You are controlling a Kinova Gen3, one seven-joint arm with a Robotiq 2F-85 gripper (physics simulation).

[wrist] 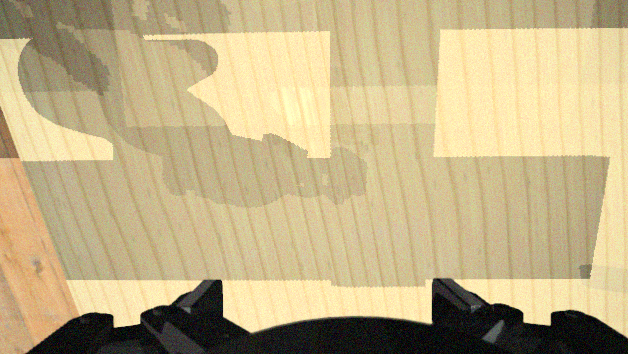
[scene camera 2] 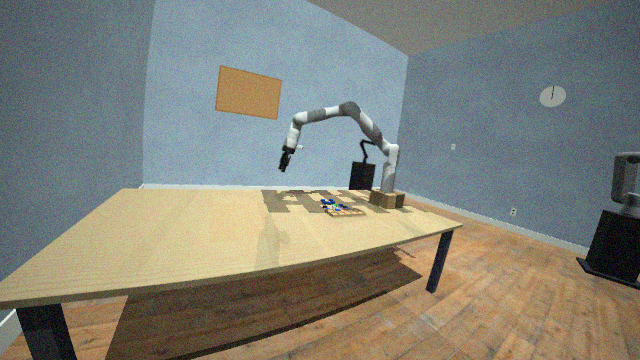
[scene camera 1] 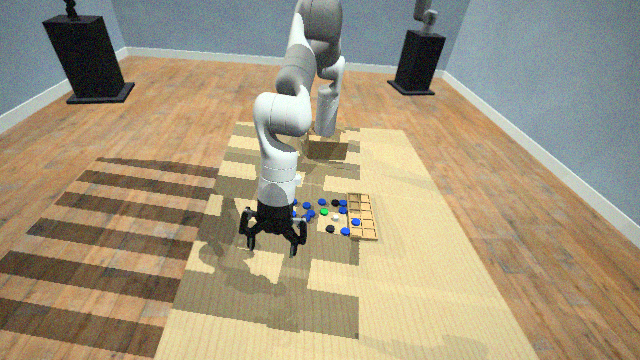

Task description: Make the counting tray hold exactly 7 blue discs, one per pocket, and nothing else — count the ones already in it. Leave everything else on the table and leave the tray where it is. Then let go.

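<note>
The wooden counting tray (scene camera 1: 364,238) (scene camera 2: 345,215) lies on the table, with two columns of pockets. One blue disc (scene camera 1: 355,221) shows in the tray, in the left column toward the near end. Another blue disc (scene camera 1: 345,231) lies at the tray's left edge, outside it. Two more blue discs (scene camera 1: 343,203) (scene camera 1: 343,210) lie close to its left side. Several blue discs, including one disc (scene camera 1: 322,202) and another (scene camera 1: 306,205), lie farther left, partly hidden by my arm. My gripper (scene camera 1: 272,251) (scene camera 2: 282,170) (wrist: 327,302) is open and empty, high above the table, left of the discs and tray.
A green disc (scene camera 1: 324,212), a white piece (scene camera 1: 335,218) and two black discs (scene camera 1: 335,202) (scene camera 1: 330,228) lie among the blue ones, left of the tray. The arm's base block (scene camera 1: 326,148) (scene camera 2: 386,199) stands behind them. The table's left edge shows in the wrist view.
</note>
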